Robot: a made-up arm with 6 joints.
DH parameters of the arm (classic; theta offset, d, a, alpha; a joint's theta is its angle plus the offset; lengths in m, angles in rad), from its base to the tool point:
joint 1: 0 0.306 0 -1.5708
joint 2: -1.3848 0 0.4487 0
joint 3: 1.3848 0 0.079 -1.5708
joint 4: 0 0.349 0 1.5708
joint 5: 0 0 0.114 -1.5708
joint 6: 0 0.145 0 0
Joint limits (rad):
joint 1: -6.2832..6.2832
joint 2: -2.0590..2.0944
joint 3: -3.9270..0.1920
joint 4: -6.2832..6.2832
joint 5: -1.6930..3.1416
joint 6: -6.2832..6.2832
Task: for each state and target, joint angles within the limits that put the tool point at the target. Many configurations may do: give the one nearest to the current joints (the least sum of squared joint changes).
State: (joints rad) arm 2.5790 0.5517 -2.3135 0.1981 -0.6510 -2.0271
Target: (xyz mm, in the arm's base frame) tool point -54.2 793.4 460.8
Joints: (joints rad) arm 1.7720 0.8664 -1.6656 0.6111 -0.9930 -2.0271
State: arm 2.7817 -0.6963 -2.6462 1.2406 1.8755 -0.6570
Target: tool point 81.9 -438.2 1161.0
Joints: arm 1.9700 -0.6832 -2.7752 1.4452 1.2112 -0.6570
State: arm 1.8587 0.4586 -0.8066 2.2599 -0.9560 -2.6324
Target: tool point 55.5 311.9 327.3
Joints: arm 1.8287 0.4497 -0.6530 2.3323 -0.9696 -2.6324
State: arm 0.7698 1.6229 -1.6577 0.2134 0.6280 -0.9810
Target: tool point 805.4 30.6 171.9
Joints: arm 0.0384 0.8867 -1.6056 0.2148 0.6585 -0.9810
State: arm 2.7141 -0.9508 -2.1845 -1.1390 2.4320 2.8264
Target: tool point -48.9 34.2 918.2
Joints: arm 3.0151 -0.6291 -1.9530 -0.1555 2.4754 2.8264
